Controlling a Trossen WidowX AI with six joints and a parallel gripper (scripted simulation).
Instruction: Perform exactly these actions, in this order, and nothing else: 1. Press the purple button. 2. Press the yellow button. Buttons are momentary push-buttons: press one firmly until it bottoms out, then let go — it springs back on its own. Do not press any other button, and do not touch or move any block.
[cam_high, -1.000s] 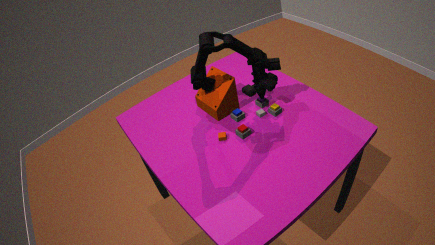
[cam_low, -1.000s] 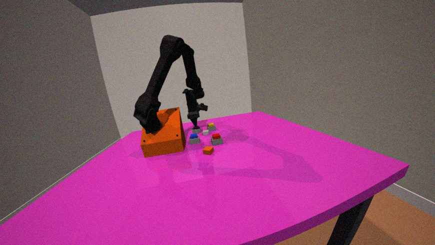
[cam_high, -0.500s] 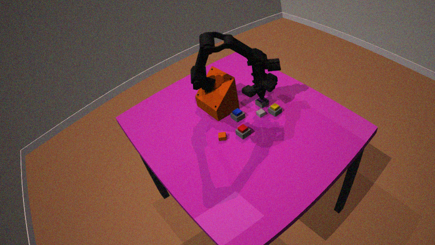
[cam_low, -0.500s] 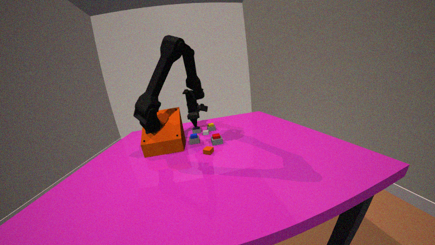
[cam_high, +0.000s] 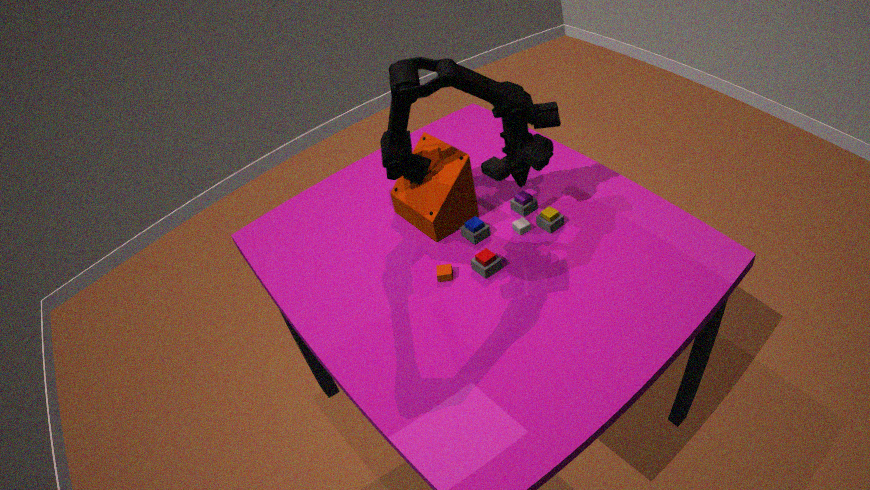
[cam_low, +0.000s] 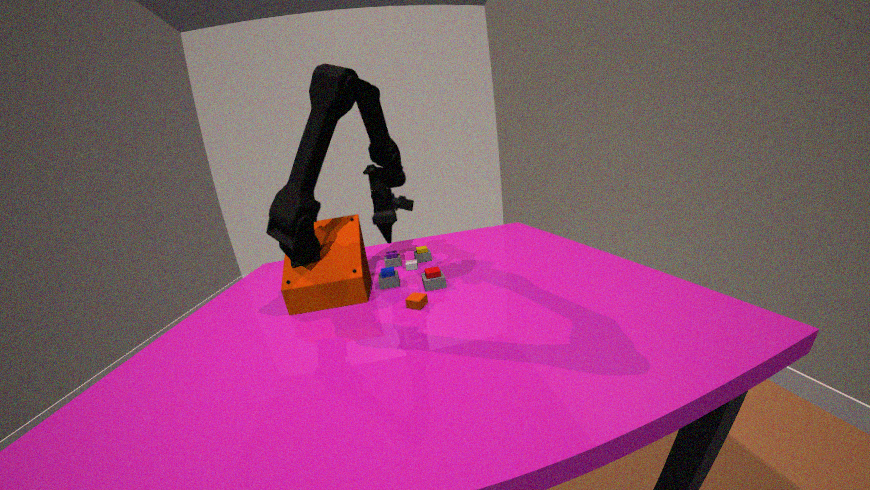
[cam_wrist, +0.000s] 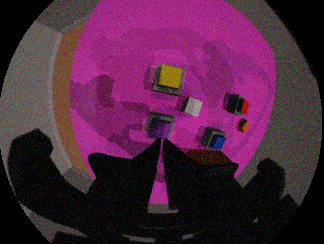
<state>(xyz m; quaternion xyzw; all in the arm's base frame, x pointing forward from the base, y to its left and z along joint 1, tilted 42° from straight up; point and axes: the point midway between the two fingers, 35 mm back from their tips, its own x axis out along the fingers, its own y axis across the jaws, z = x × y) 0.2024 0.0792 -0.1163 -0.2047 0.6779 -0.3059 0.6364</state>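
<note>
Right now my gripper tip is 40 mm above the purple button. From my gripper tip the other things lie so: small white block 50 mm ahead, 60 mm to the right, 60 mm below; yellow button 90 mm ahead, 10 mm to the right, 40 mm below; blue button 30 mm behind, 140 mm to the right, 40 mm below.
</note>
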